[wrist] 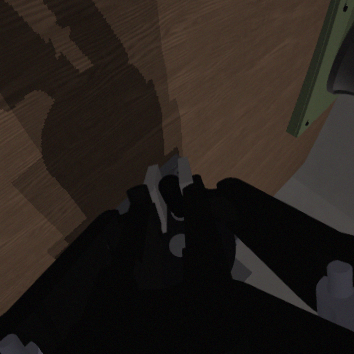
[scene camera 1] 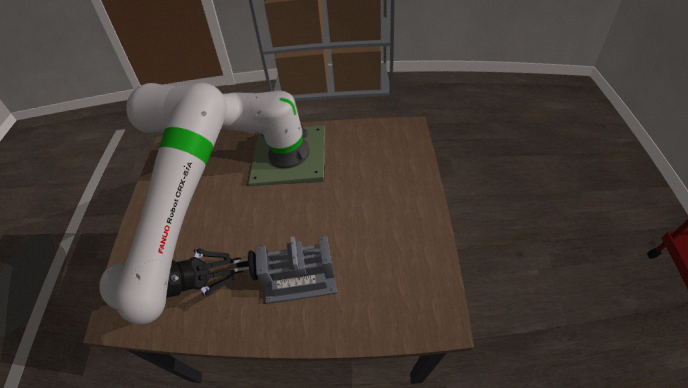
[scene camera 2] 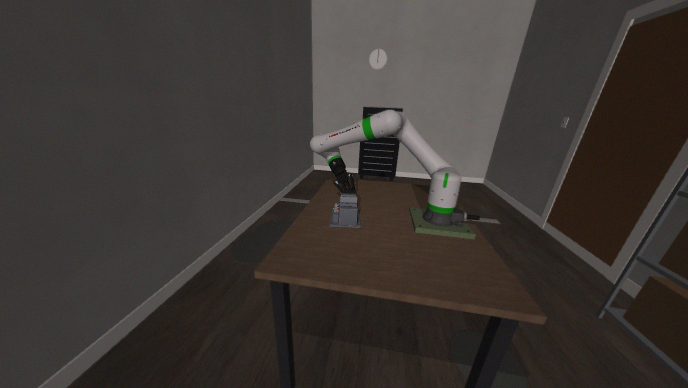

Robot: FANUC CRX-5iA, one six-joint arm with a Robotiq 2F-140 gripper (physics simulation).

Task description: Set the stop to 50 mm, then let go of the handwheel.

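Places are measured from the arm's base along level axes (x ahead, y left, z up), in millimetres.
Pixels of known places: gripper, fingertip midpoint: (wrist: 171, 176); arm's base, link origin: (wrist: 347, 54) (scene camera 1: 289, 153) (scene camera 2: 438, 219).
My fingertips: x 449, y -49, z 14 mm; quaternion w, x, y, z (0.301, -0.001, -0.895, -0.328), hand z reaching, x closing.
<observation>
Ahead of a thing's pixels: the offset from my fingertips to its top centre. "*": to the spot under its first point. Level surfaces: height alone.
The stop device is a grey fixture @[* 19 mm ahead, 230 mm left, 67 mm up] (scene camera 1: 327, 260) (scene camera 2: 349, 215) on the table. Its stop, an upright grey block @[8 mm ahead, 144 mm left, 90 mm up] (scene camera 1: 295, 254), sits near mid-travel on the rods. A white scale @[* 69 mm ahead, 117 mm left, 21 mm up] (scene camera 1: 285, 283) with a red mark @[* 50 mm ahead, 153 mm left, 23 mm up] (scene camera 1: 299, 277) lies along the front; its numbers are too small to read. The black handwheel @[* 42 mm ahead, 33 mm left, 60 mm up] (scene camera 1: 253, 266) (wrist: 176, 245) is at the fixture's left end, largely covered by the fingers in the wrist view. My gripper (scene camera 1: 244, 263) (scene camera 2: 347, 189) (wrist: 171, 176) reaches in from the left and is shut on the handwheel's black crank handle @[16 mm ahead, 8 mm right, 29 mm up] (wrist: 171, 192), between the grey finger pads.
The green base plate (scene camera 1: 315, 175) (scene camera 2: 422, 227) (wrist: 317, 85) of the arm is behind the fixture on the wooden table @[34 mm down] (scene camera 1: 390, 280) (scene camera 2: 390, 265). A shelf rack (scene camera 1: 295, 50) with boxes stands beyond the table. A red cart (scene camera 1: 679, 247) shows at the far right in scene camera 1.
</observation>
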